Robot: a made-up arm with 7 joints. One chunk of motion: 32 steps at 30 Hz.
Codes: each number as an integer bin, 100 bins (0 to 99) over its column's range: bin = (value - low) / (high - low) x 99, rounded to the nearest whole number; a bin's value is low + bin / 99 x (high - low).
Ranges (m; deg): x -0.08..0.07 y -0.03..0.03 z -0.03..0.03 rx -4..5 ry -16..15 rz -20..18
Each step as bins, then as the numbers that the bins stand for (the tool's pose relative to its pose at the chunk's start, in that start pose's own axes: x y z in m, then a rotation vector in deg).
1 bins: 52 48 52 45 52 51
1 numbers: -0.0012 -0.0009 0.0015 0.09 0.28 -0.42
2 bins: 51 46 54 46 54 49
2 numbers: -0.0027 -0.0021 0.0027 0.18 0.91 -1.19
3 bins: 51 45 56 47 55 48
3 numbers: -0.0027 -0.0027 0.0039 0.27 1.22 -1.58
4 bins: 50 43 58 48 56 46
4 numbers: -0.0042 -0.0039 0.0052 0.36 1.54 -2.34
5 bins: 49 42 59 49 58 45
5 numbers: -0.0058 -0.0045 0.0058 0.45 2.16 -2.73
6 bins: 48 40 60 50 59 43
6 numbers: -0.0073 -0.0058 0.0064 0.55 2.47 -3.49
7 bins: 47 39 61 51 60 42
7 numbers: -0.0088 -0.0064 0.0070 0.64 2.79 -3.88
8 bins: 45 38 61 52 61 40
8 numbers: -0.0118 -0.0070 0.0070 0.73 3.10 -4.65
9 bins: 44 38 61 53 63 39
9 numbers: -0.0133 -0.0070 0.0070 0.82 3.73 -5.03
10 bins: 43 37 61 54 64 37
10 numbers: -0.0148 -0.0076 0.0070 0.91 4.04 -5.80
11 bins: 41 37 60 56 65 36
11 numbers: -0.0179 -0.0076 0.0064 1.09 4.35 -6.18
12 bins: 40 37 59 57 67 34
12 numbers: -0.0194 -0.0076 0.0058 1.18 4.98 -6.95
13 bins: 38 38 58 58 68 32
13 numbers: -0.0224 -0.0070 0.0052 1.27 5.29 -7.72
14 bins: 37 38 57 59 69 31
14 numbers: -0.0239 -0.0070 0.0045 1.36 5.61 -8.10
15 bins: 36 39 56 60 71 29
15 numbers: -0.0255 -0.0064 0.0039 1.45 6.23 -8.87
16 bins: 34 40 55 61 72 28
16 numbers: -0.0285 -0.0058 0.0033 1.55 6.55 -9.25
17 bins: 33 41 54 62 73 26
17 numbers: -0.0300 -0.0052 0.0027 1.64 6.86 -10.02
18 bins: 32 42 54 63 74 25
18 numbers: -0.0315 -0.0045 0.0027 1.73 7.17 -10.40
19 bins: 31 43 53 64 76 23
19 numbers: -0.0330 -0.0039 0.0021 1.82 7.80 -11.17
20 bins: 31 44 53 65 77 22
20 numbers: -0.0330 -0.0033 0.0021 1.91 8.11 -11.56
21 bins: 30 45 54 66 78 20
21 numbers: -0.0345 -0.0027 0.0027 2.00 8.42 -12.32
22 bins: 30 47 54 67 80 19
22 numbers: -0.0345 -0.0015 0.0027 2.09 9.05 -12.71
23 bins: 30 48 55 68 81 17
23 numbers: -0.0345 -0.0009 0.0033 2.18 9.36 -13.47
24 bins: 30 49 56 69 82 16
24 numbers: -0.0345 -0.0003 0.0039 2.27 9.68 -13.86
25 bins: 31 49 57 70 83 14
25 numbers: -0.0330 -0.0003 0.0045 2.36 9.99 -14.63
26 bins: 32 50 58 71 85 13
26 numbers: -0.0315 0.0003 0.0052 2.45 10.62 -15.01
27 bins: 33 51 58 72 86 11
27 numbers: -0.0300 0.0009 0.0052 2.55 10.93 -15.78
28 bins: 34 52 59 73 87 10
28 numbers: -0.0285 0.0015 0.0058 2.64 11.24 -16.16
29 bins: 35 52 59 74 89 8
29 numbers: -0.0270 0.0015 0.0058 2.73 11.87 -16.93
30 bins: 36 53 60 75 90 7
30 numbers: -0.0255 0.0021 0.0064 2.82 12.18 -17.31
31 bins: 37 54 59 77 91 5
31 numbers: -0.0239 0.0027 0.0058 3.00 12.49 -18.08
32 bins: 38 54 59 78 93 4
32 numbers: -0.0224 0.0027 0.0058 3.09 13.12 -18.46
